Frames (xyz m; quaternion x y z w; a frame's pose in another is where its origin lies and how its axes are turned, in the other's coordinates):
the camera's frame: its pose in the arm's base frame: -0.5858 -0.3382 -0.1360 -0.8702 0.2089 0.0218 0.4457
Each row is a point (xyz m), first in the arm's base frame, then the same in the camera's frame.
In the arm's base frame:
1: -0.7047 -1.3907 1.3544
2: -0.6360 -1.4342 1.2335
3: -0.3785 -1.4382 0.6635
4: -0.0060 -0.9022 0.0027
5: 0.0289 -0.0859 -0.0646
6: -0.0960 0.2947 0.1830
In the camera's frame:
1: -0.0803 -0.5545 -1.7405
2: 0.0244 -0.4657 -1.6917
3: 0.3883 -0.1253 -1.3136
4: 0.6916 -0.0377 -0.4401
5: 0.4576 -0.4202 0.2462
6: 0.1573 -0.7583 0.3774

